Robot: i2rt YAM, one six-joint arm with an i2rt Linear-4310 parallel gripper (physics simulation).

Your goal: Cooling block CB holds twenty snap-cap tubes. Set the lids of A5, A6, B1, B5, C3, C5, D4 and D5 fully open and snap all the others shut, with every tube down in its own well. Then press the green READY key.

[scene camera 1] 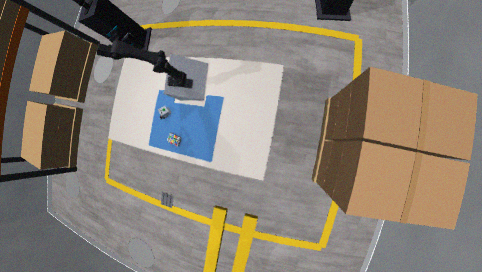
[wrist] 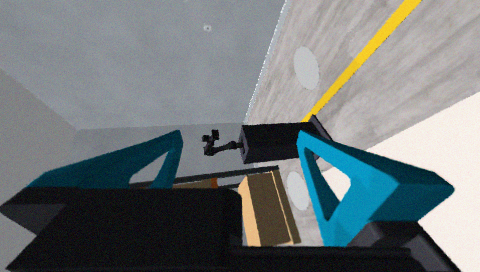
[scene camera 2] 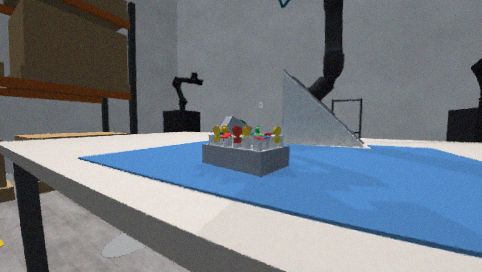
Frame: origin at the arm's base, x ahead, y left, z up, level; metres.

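Where they show: gripper, fingertip midpoint: (scene camera 1: 122, 31) (wrist: 239, 136); arm's base, origin of the base link: (scene camera 1: 180, 82) (scene camera 2: 311, 97).
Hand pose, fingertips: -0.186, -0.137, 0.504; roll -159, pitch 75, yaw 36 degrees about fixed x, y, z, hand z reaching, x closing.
Things, the pixels of their top centre, and the offset from my fingertips, as dx, dy, dz. "pt": a spot on its surface instead. Level surfaces: height alone.
- grey cooling block, middle of its top: (scene camera 2: 244, 144) (scene camera 1: 173, 139) +0.628, +0.030, -0.632
- blue mat, its level: dz -0.662
- red lid, middle of its top: (scene camera 2: 237, 126) +0.665, +0.033, -0.603
- green lid, middle of its top: (scene camera 2: 256, 127) +0.621, +0.048, -0.605
- small light-grey box, middle of its top: (scene camera 2: 234, 116) (scene camera 1: 160, 111) +0.397, -0.081, -0.578
- green key, surface spot: (scene camera 2: 242, 122) pt +0.416, -0.049, -0.597
- white table, its level: dz -0.665
The grey cooling block (scene camera 1: 174, 142) (scene camera 2: 235, 158) sits on the blue mat (scene camera 1: 200, 135) (scene camera 2: 165, 165) with white tubes in it. In scene camera 2, several yellow lids, a red lid (scene camera 2: 237, 134) and a green lid (scene camera 2: 258, 130) stand up; other red lids lie low. The well labels and the lids at the back cannot be made out. A small light-grey box (scene camera 1: 165, 113) (scene camera 2: 229, 122) with a green key (scene camera 1: 163, 109) (scene camera 2: 242, 122) stands behind the block. My gripper (wrist: 239, 136) is open and empty, high above the table and away from the block; a teal fingertip shows at the top of scene camera 2.
The arm rises from a grey sloped wedge (scene camera 1: 196, 67) (scene camera 2: 310, 122) at the mat's back edge. The mat lies on a white table (scene camera 1: 245, 125) (scene camera 2: 120, 195). Black pedestals, shelves with cartons (scene camera 1: 62, 65) (scene camera 2: 67, 50) and large cardboard boxes (scene camera 1: 400, 110) stand off the table.
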